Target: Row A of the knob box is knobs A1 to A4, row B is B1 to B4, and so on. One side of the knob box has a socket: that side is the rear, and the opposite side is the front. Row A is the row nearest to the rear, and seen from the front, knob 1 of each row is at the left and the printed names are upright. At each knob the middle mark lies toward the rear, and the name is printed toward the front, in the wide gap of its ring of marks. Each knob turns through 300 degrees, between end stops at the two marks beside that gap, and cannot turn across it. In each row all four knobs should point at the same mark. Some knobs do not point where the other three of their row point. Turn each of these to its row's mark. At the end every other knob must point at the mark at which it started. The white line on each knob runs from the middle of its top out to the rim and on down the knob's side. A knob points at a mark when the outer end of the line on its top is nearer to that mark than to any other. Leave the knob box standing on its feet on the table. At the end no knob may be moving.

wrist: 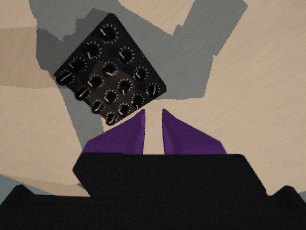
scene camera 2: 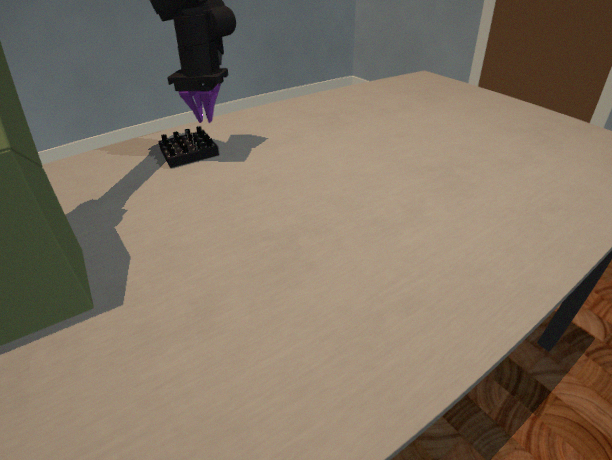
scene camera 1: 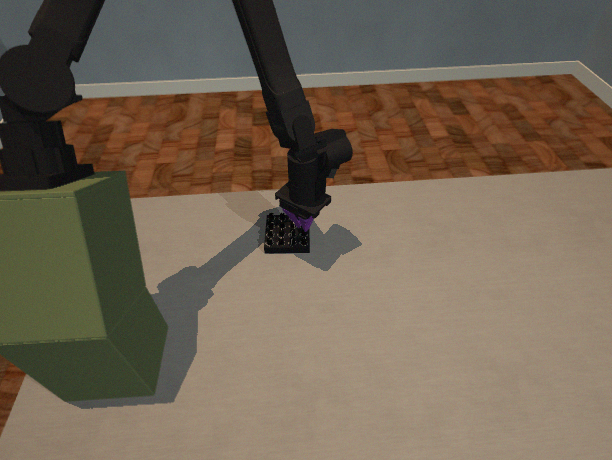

Labels:
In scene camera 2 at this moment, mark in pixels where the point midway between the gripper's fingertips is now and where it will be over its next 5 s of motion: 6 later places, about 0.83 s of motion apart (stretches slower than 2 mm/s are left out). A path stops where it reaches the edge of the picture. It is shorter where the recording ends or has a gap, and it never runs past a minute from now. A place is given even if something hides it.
The gripper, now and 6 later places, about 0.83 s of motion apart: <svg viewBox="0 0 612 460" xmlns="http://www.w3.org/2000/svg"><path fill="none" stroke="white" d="M205 121L205 117L205 119L207 132L208 136L207 139L206 140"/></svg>

